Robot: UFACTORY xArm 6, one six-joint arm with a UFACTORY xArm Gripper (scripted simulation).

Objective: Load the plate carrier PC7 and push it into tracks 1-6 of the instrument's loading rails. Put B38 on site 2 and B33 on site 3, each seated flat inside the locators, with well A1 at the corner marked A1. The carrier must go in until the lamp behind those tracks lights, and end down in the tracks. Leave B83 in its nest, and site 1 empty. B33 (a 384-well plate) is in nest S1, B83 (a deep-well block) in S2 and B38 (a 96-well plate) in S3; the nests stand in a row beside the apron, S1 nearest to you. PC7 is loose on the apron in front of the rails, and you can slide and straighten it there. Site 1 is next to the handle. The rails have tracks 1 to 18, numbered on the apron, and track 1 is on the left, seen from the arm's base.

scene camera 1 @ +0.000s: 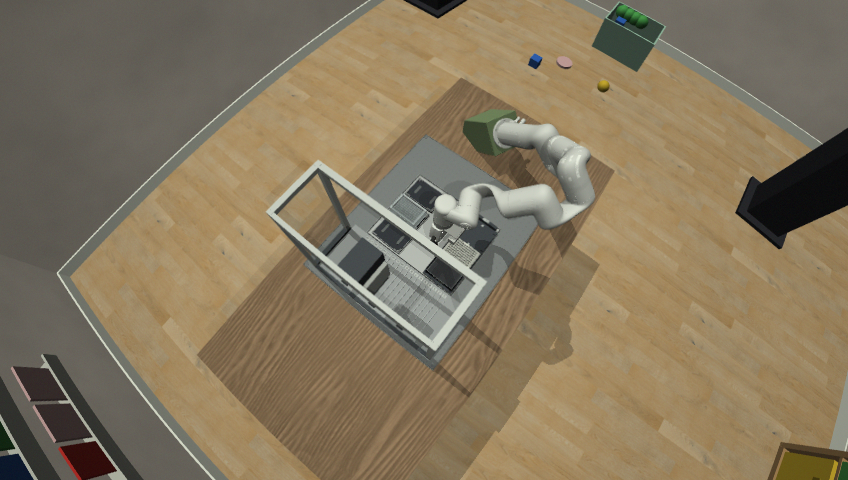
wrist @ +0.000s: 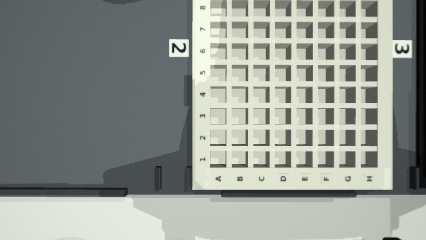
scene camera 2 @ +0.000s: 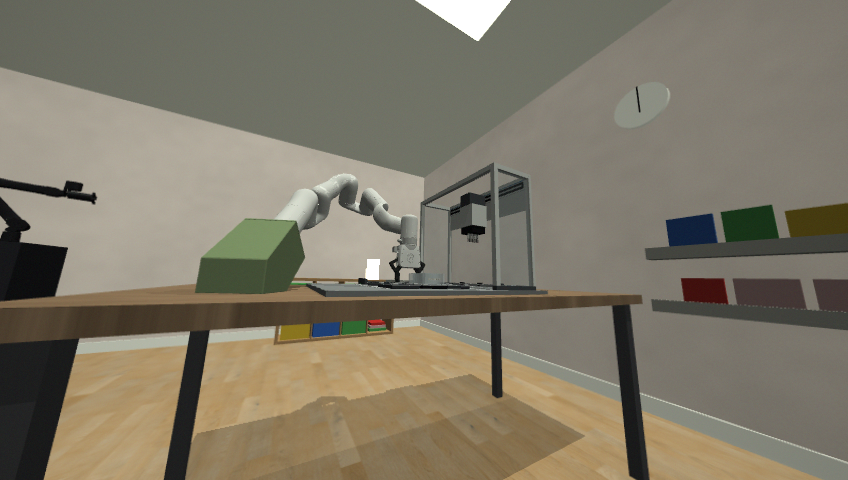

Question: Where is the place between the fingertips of the gripper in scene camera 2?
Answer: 407,282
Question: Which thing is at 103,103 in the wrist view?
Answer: A dark plate carrier.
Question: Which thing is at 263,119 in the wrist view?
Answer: A white 96-well plate.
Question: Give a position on a dark plate carrier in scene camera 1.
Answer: At 479,238
